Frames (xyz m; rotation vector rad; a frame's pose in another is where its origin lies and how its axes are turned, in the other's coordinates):
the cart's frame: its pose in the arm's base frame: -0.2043 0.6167 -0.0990 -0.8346 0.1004 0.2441
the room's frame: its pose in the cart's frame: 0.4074 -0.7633 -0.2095 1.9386 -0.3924 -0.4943
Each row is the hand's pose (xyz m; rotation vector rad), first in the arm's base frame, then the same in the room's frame.
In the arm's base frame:
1: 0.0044 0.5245 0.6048 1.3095 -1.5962 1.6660
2: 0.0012 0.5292 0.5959 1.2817 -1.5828 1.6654
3: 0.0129 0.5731 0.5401 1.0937 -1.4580 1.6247
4: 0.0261 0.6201 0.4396 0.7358 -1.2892 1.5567
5: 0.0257 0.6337 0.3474 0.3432 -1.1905 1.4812
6: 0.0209 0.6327 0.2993 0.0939 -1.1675 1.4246
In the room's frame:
1: -0.4706 0.5191 -0.1578 0.9740 -0.2201 1.9416
2: -0.4757 0.5128 -0.1646 0.9431 -0.2110 1.9467
3: -0.4814 0.4810 -0.2288 0.7060 -0.1362 1.9418
4: -0.4901 0.4099 -0.3146 0.2859 -0.0460 1.9502
5: -0.5017 0.3318 -0.3641 -0.1438 -0.0248 1.9800
6: -0.5099 0.2875 -0.3817 -0.4058 -0.0550 2.0044

